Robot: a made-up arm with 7 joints. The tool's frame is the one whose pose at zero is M. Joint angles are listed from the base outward.
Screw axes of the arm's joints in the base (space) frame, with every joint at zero. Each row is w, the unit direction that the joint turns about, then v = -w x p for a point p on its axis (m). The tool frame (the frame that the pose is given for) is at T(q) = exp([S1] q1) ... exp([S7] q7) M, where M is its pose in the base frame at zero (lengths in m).
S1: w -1 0 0 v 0 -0.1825 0
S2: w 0 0 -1 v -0.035 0.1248 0
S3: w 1 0 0 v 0 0.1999 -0.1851
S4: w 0 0 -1 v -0.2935 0.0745 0
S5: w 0 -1 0 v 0.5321 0 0.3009
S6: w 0 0 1 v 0.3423 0.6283 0
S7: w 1 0 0 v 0 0.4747 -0.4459
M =
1 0 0 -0.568
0 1 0 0.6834
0 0 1 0.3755
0 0 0 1
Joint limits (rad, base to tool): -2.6..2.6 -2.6..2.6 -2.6..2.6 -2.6..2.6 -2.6..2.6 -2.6..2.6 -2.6..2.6
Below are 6 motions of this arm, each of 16 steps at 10 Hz.
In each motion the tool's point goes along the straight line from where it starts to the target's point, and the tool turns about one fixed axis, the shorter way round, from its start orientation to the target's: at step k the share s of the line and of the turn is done. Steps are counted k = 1, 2, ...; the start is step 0. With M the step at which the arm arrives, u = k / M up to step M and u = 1 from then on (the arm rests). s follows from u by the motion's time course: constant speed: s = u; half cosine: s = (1 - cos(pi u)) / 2; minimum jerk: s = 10 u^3 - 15 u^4 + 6 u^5.
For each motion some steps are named. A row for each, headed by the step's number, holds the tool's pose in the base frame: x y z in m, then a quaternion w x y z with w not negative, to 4 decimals.
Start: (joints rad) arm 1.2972 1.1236 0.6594 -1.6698 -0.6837 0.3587 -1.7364
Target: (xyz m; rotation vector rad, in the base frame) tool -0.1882 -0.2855 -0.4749 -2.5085 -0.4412 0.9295
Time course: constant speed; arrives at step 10
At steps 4, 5, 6, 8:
4: -0.2911 -0.2317 -0.0006 0.0966 -0.9095 -0.1139 0.3879
5: -0.2740 -0.2407 -0.0796 0.1162 -0.9097 -0.1216 0.3796
6: -0.2568 -0.2497 -0.1587 0.1359 -0.9095 -0.1292 0.3710
8: -0.2225 -0.2676 -0.3168 0.1749 -0.9076 -0.1442 0.3533

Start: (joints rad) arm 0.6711 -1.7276 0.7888 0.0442 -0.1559 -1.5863 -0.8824
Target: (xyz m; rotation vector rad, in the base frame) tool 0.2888 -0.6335 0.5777 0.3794 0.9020 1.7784
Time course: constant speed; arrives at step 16
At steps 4, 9, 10, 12, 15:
4: 0.0942 -0.4505 0.6484 0.6414 -0.5521 0.4217 0.3255
9: 0.1753 -0.5267 0.6190 0.6512 -0.2769 0.4423 0.5510
10: 0.1915 -0.5420 0.6131 0.6431 -0.2164 0.4396 0.5885
12: 0.2239 -0.5725 0.6013 0.6170 -0.0924 0.4275 0.6542
15: 0.2726 -0.6182 0.5836 0.5544 0.0964 0.3931 0.7272

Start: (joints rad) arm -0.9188 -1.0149 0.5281 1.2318 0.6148 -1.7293 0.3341
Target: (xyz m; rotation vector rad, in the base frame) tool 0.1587 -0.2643 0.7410 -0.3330 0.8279 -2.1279
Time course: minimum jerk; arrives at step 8
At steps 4, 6, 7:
4: -0.0607 -0.3051 0.6113 0.4061 0.1371 0.3028 -0.8512
6: 0.1133 -0.2727 0.7141 0.4078 -0.0764 0.3248 -0.8500
7: 0.1517 -0.2656 0.7368 0.4056 -0.1234 0.3276 -0.8444

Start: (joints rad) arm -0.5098 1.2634 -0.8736 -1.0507 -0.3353 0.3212 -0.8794
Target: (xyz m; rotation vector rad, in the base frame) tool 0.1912 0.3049 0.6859 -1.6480 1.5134 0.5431
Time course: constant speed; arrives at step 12
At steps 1, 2, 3, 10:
1: -0.0697 0.3327 0.8830 0.7845 -0.2592 0.4393 0.3527
2: -0.0460 0.3302 0.8651 0.7600 -0.3012 0.4614 0.3448
3: -0.0223 0.3276 0.8472 0.7332 -0.3422 0.4822 0.3358
10: 0.1438 0.3100 0.7217 0.4911 -0.5955 0.5856 0.2477

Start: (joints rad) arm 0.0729 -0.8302 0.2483 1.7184 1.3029 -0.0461 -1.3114
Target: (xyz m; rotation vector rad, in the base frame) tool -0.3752 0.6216 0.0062 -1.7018 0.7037 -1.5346
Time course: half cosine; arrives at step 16
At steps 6, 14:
6: -0.1832 0.4383 0.1586 0.4371 -0.6770 -0.0186 -0.5919
14: -0.3646 0.6115 0.0146 0.3687 -0.6638 0.2578 -0.5975

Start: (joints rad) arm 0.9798 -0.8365 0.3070 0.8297 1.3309 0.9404 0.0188
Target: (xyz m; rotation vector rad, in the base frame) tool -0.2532 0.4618 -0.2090 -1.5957 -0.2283 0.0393
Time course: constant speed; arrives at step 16
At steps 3, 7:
3: -0.4562 0.2785 -0.2532 0.6511 -0.5612 -0.2550 0.4429
7: -0.3938 0.3349 -0.2396 0.6808 -0.6243 -0.2128 0.3186

